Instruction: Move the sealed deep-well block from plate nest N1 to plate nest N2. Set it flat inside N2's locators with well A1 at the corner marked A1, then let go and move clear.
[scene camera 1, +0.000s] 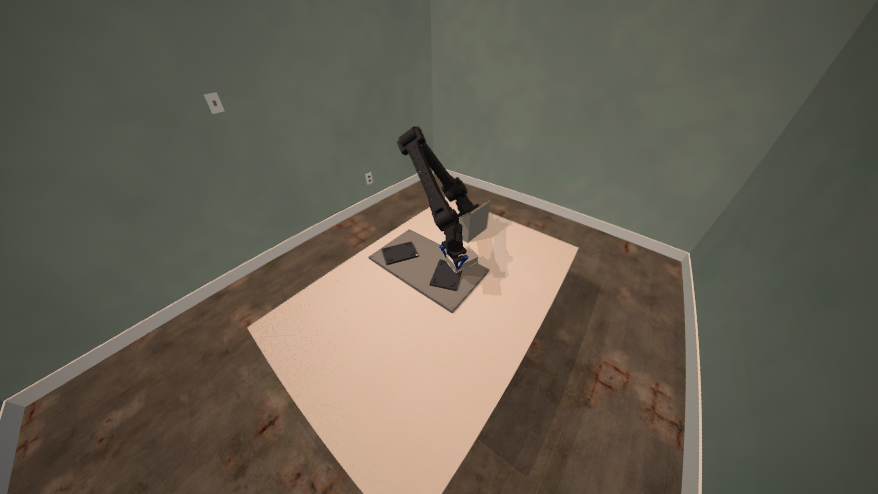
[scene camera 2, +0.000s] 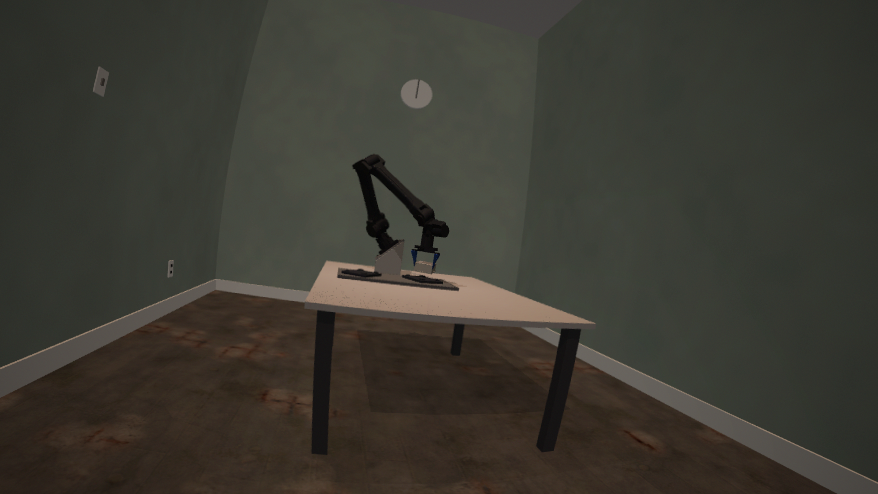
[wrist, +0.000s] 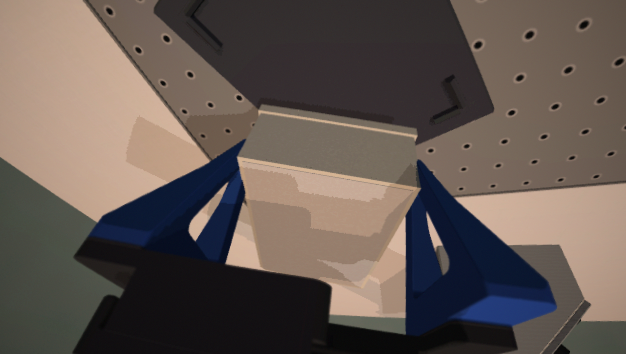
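Pixels of known places: gripper, fingertip midpoint: (scene camera 1: 452, 263) (scene camera 2: 423, 267) (wrist: 329, 157); arm's base at its link origin: (scene camera 1: 468, 212) (scene camera 2: 389, 248).
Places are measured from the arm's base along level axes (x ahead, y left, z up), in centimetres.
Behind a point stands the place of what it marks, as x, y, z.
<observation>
My gripper (scene camera 1: 454, 262) @[31.8, 14.3, -6.0] (scene camera 2: 424, 268) @[31.8, 14.3, -6.0] (wrist: 329, 157) @[31.8, 14.3, -6.0] points down and is shut on the pale deep-well block (scene camera 1: 469, 260) @[27.1, 20.1, -4.2] (scene camera 2: 423, 264) @[32.7, 13.9, -4.3] (wrist: 325, 210) @[30.0, 14.7, -3.9]. The blue fingers grip its two opposite sides. The block hangs above the plate, near and partly over one edge of the dark right-hand nest (scene camera 1: 443, 280) @[39.3, 15.2, -10.5] (scene camera 2: 423, 279) @[42.7, 13.0, -10.3] (wrist: 340, 55) @[35.0, 13.3, -10.5], apparently N2. Two raised L-shaped corner locators show on that nest in the wrist view. The other dark nest (scene camera 1: 399, 252) @[39.1, -13.7, -10.5] (scene camera 2: 361, 272) @[46.1, -14.6, -10.0], apparently N1, has no block on it. Neither nest's label is readable, and well A1 cannot be made out.
Both nests sit on a grey perforated plate (scene camera 1: 414, 275) @[44.7, 2.3, -11.7] (scene camera 2: 392, 281) @[50.0, -1.3, -11.8] (wrist: 550, 130) @[26.8, 0.6, -11.7] on the pale table (scene camera 1: 399, 368) @[78.5, 28.0, -13.0] (scene camera 2: 460, 307) @[92.3, 17.3, -13.0]. The grey arm mount (scene camera 1: 478, 223) @[-0.2, 7.1, -4.5] (scene camera 2: 389, 261) @[8.0, 0.2, -6.5] (wrist: 540, 272) @[7.7, -3.7, -9.6] stands behind the plate. The block and arm cast shadows on the table.
</observation>
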